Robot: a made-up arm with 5 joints.
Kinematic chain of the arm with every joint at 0, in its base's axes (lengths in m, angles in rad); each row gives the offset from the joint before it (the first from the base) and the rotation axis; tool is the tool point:
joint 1: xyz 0 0 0.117 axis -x
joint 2: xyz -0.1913 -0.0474 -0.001 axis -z
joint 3: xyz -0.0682 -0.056 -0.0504 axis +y
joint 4: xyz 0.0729 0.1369 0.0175 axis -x
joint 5: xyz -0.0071 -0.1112 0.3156 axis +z
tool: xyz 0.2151 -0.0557 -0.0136
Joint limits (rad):
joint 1: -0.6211..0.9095
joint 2: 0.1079..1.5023
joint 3: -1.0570..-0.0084
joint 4: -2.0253..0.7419
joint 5: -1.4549..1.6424
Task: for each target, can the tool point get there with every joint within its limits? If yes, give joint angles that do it. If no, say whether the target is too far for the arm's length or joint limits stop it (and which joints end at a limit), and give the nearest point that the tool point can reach.
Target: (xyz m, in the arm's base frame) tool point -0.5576 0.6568 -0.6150
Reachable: no: too far | nearest point -0.3003 0.2358 -0.2559 | short by 0.610 m
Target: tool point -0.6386 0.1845 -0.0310
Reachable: no: joint limits stop it (at a limit: joint 1, joint 3, joint 5) | nearest point -0.5316 0.1687 0.0409 | short by 0.130 m
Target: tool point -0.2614 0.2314 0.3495
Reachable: yes | joints 0.1926 1.1085 -0.9203 -0.4266 1.4090
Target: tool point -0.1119 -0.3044 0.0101
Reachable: yes | joints -0.4700 0.4582 -0.5974 -1.7979 0.6837
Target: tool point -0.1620 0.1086 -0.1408
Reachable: no: joint limits stop it (at a limit: joint 1, joint 2, joint 5) | nearest point -0.1018 0.1430 -0.3003 | short by 0.174 m
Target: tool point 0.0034 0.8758 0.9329
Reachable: no: too far | nearest point -0.1504 0.3337 0.4279 | short by 0.757 m
